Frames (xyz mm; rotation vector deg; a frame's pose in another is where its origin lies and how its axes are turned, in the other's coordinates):
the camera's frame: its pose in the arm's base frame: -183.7 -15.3 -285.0 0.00 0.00 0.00
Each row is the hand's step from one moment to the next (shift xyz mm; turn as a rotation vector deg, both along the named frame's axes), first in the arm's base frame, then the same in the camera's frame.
Working: the arm's base frame: its pose in the camera's frame: 183.7 15.3 285.0 0.00 0.00 0.00

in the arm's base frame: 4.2 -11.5 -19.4 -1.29 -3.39 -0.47
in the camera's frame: 4.2 -11.5 -19.4 -1.29 -3.39 -0.47
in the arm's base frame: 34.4 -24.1 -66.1 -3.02 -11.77 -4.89
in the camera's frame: 34.4 -24.1 -66.1 -3.02 -11.77 -4.89
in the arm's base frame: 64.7 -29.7 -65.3 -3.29 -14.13 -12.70
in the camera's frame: 64.7 -29.7 -65.3 -3.29 -14.13 -12.70
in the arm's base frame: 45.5 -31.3 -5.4 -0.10 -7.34 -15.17
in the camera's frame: 45.5 -31.3 -5.4 -0.10 -7.34 -15.17
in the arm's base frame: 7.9 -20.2 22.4 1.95 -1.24 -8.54
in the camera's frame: 7.9 -20.2 22.4 1.95 -1.24 -8.54
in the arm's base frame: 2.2 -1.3 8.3 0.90 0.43 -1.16
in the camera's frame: 2.2 -1.3 8.3 0.90 0.43 -1.16
